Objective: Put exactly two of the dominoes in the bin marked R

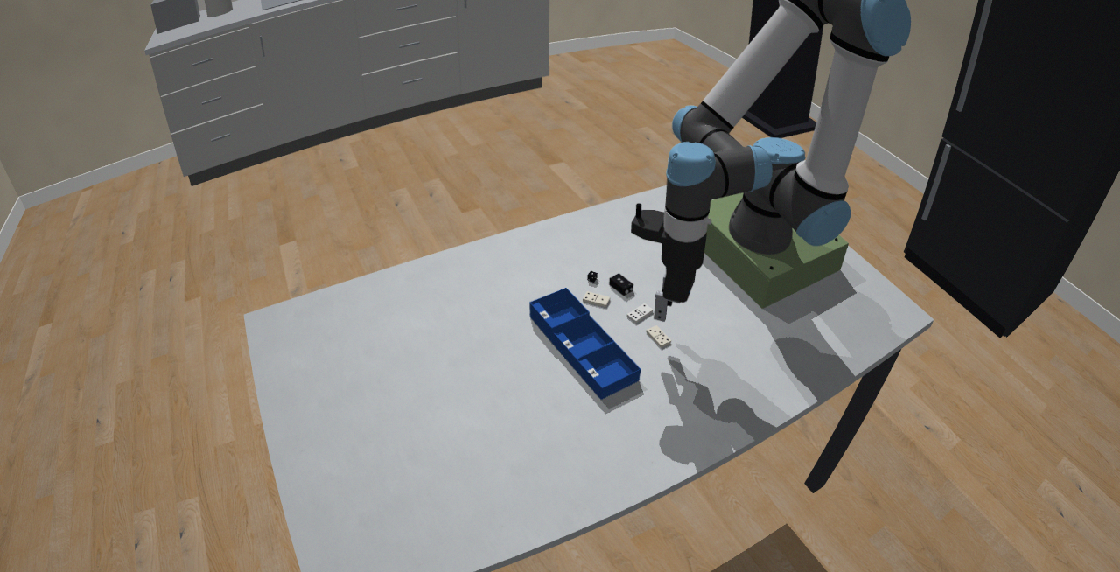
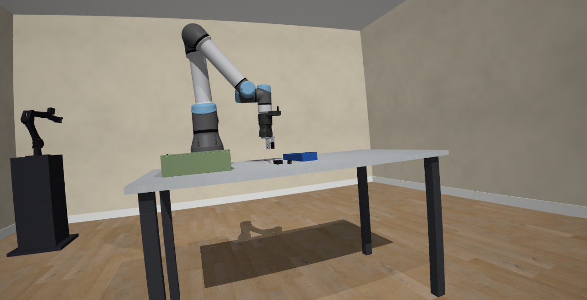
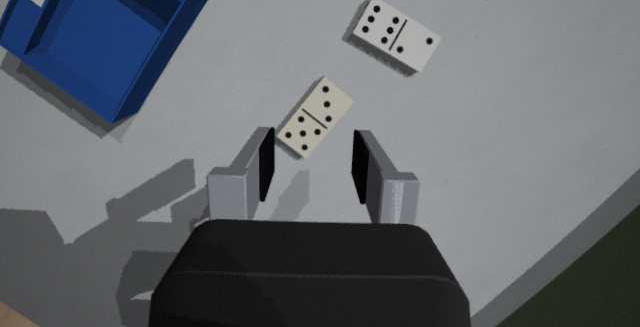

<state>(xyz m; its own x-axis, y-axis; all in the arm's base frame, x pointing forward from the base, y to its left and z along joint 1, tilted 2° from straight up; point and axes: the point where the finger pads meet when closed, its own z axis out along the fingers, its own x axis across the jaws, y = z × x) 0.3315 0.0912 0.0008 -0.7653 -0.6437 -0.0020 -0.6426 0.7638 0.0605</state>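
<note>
Now: hand 140 mm short of the blue three-compartment bin, 70 mm above it and 50 mm to the left of it. Also, from my hand: black block (150 mm to the right, 80 mm below, 10 mm behind); small black die (210 mm to the right, 80 mm below, 30 mm ahead).
</note>
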